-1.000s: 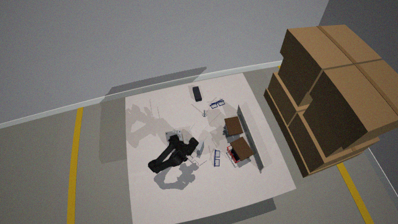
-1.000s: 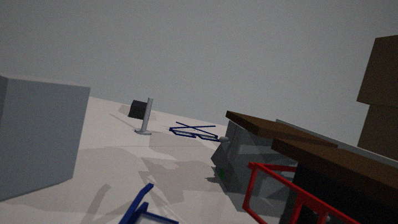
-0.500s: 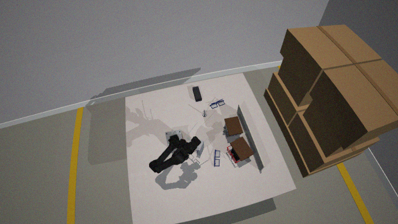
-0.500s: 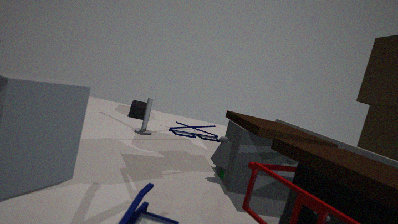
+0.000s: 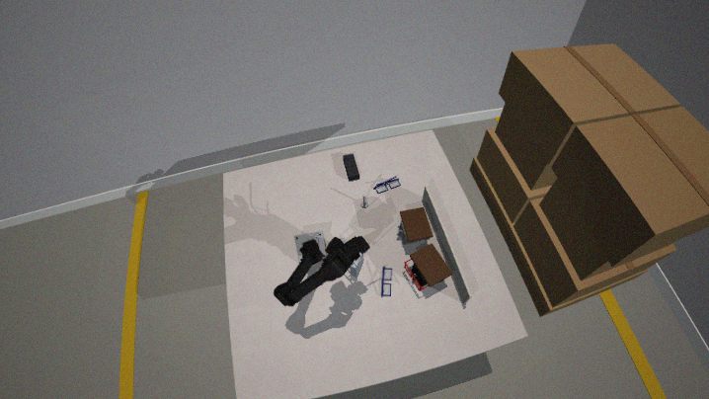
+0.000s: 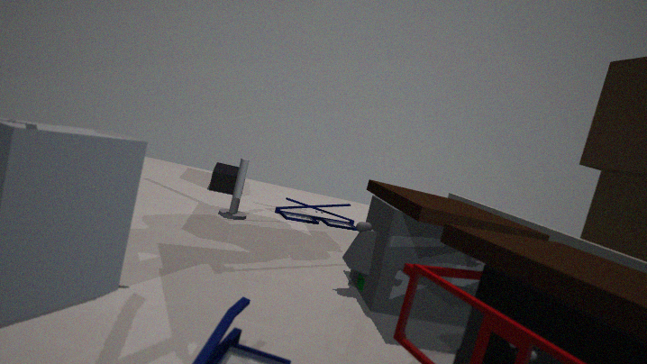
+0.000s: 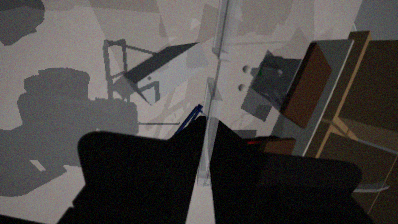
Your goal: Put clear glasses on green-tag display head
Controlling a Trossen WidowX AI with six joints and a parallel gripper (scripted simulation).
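Now: the grey display head 300 mm ahead of my gripper tip, 120 mm to the left of it and 150 mm below it. Round my gripper tip: small post: 140 mm ahead, 360 mm to the left, 180 mm below; black box: 130 mm ahead, 610 mm to the left, 190 mm below; grey block: 10 mm ahead, 30 mm to the left, 150 mm below.
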